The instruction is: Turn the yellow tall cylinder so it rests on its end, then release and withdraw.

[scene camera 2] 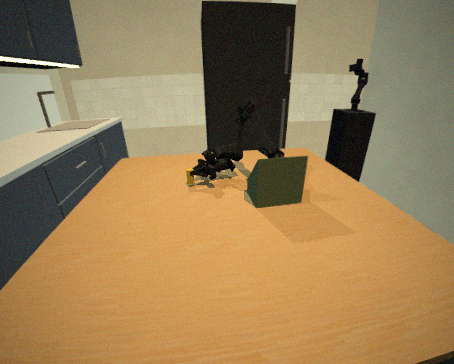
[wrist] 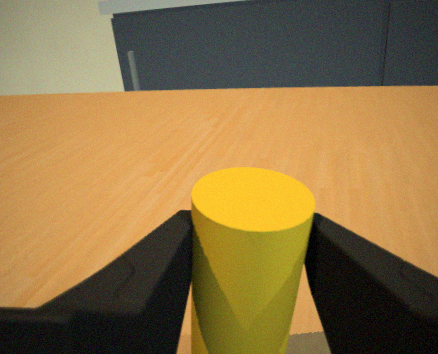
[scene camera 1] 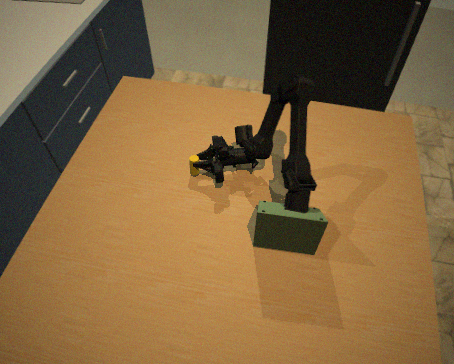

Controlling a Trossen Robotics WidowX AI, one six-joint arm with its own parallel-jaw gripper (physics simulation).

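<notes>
The yellow tall cylinder [scene camera 1: 194, 166] [scene camera 2: 190, 176] [wrist: 248, 260] is upright, with its round end face up, left of the arm in both scene views. My gripper [scene camera 1: 197, 162] [scene camera 2: 193, 173] [wrist: 247, 225] is shut on it, with one black finger on each side of its upper part. The gripper reaches in from the right and lies low over the table. In the wrist view the lower end of the cylinder is out of the frame, and whether it touches the table is hard to tell.
The wooden table [scene camera 1: 150, 260] [scene camera 2: 200, 280] [wrist: 100, 150] carries a green block-shaped base [scene camera 1: 289, 231] [scene camera 2: 281, 181], right of and nearer than the gripper. The arm rises behind it. Blue cabinets [scene camera 1: 65, 95] [scene camera 2: 75, 170] [wrist: 260, 50] stand beyond the table's left edge.
</notes>
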